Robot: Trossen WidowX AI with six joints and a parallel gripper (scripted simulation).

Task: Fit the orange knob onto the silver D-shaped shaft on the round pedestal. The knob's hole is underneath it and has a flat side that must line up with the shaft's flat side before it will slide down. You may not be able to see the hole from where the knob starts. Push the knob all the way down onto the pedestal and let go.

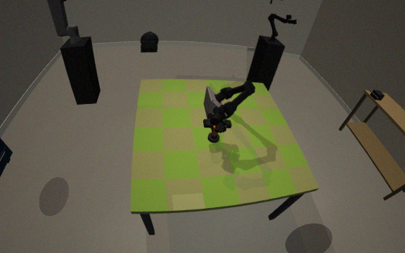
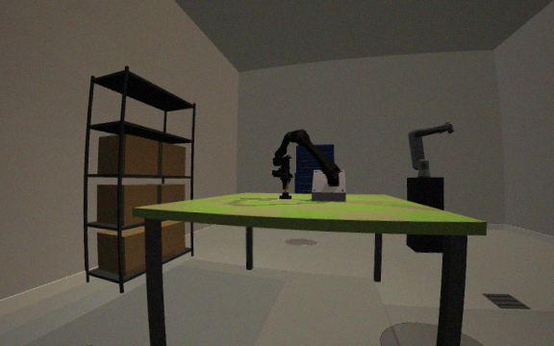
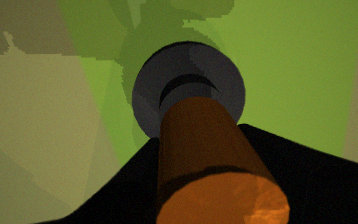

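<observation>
My gripper tip is now 3 cm below the orange knob. From my gripper tip the other things lie so: round pedestal: 4 cm below.
</observation>
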